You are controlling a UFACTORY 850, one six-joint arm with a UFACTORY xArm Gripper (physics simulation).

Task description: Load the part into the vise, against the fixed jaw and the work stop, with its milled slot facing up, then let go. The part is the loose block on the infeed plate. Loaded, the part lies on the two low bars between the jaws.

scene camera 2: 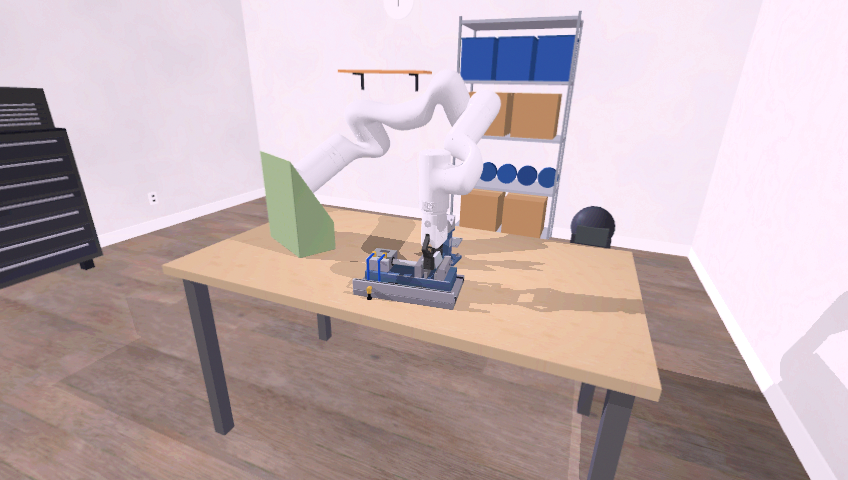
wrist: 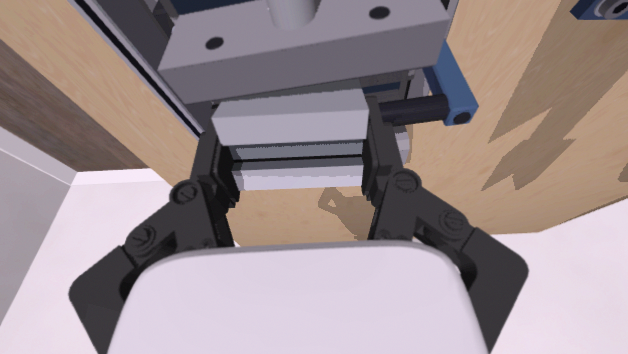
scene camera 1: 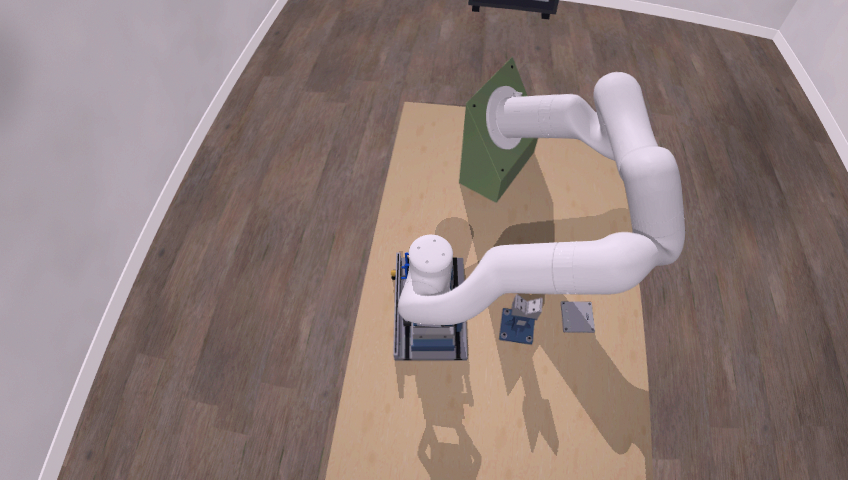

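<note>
My gripper is shut on the part and is low over the vise. In the wrist view the part, a light grey block, spans between the black fingers. Its slot shows as a dark band between two ridges, turned toward the camera. The part is close to the vise's moving jaw; contact cannot be told. The work stop's black rod on a blue arm reaches the right finger's outer side. The fixed jaw's contact with the part and the two low bars are hidden. The arm hides the fingers in scene camera 1.
The grey infeed plate lies on the table, right of a blue stand that bears an angled silver block. The green arm mount stands at the far end in scene camera 1.
</note>
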